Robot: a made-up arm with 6 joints.
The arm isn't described. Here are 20 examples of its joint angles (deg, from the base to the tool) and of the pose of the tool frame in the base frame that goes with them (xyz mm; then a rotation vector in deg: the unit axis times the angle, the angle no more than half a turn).
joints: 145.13 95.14 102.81 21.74 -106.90 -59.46
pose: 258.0 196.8 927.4 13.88 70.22 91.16
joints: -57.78 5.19 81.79 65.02 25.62 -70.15
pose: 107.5 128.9 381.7 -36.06 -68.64 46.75
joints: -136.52 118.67 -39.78 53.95 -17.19 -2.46
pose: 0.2 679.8 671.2 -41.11 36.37 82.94
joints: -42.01 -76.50 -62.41 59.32 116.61 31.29
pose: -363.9 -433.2 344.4 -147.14 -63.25 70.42
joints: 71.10 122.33 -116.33 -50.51 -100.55 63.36
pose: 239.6 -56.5 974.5 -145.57 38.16 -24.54
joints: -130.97 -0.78 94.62 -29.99 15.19 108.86
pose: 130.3 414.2 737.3 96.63 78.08 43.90
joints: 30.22 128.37 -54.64 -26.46 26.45 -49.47
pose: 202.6 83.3 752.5 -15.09 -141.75 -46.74
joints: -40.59 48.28 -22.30 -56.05 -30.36 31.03
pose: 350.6 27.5 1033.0 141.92 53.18 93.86
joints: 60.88 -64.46 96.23 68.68 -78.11 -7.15
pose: 262.9 -13.8 217.9 -25.91 98.80 52.00
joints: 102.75 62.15 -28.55 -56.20 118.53 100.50
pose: -56.3 -232.8 373.2 88.46 37.18 20.45
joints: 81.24 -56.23 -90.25 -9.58 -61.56 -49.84
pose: -260.2 -363.9 974.7 77.20 -20.55 -50.64
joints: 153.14 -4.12 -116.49 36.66 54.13 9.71
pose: -346.7 -345.1 1220.6 25.07 -41.79 136.36
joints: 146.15 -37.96 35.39 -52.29 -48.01 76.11
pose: -386.8 210.5 1122.8 -89.84 -133.73 -65.71
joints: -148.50 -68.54 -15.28 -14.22 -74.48 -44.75
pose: 314.8 -162.1 1202.5 -28.44 9.68 -96.27
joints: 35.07 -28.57 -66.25 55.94 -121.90 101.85
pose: -736.3 -424.3 834.0 -109.49 -118.70 -27.29
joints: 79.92 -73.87 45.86 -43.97 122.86 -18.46
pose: -377.7 95.9 768.6 165.84 -8.40 -30.09
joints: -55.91 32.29 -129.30 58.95 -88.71 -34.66
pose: 42.5 -233.5 1408.8 -8.30 -53.44 126.41
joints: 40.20 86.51 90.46 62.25 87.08 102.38
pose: -689.9 17.8 800.6 -43.11 -123.60 -43.87
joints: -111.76 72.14 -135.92 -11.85 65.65 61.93
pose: -367.7 93.4 914.6 -70.09 -94.53 87.86
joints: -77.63 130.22 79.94 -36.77 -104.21 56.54
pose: 289.7 -86.9 361.0 80.39 -11.22 -38.41
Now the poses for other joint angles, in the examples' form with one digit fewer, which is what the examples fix.
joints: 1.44 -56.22 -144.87 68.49 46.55 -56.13
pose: -202 -253 1191 88.3 -89.1 -72.7
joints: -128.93 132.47 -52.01 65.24 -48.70 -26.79
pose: -101 628 560 -51.2 69.3 99.9
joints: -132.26 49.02 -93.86 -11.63 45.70 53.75
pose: -326 235 1097 -50.0 -50.6 108.6
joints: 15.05 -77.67 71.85 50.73 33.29 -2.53
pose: 326 -97 347 -104.2 19.2 -32.5
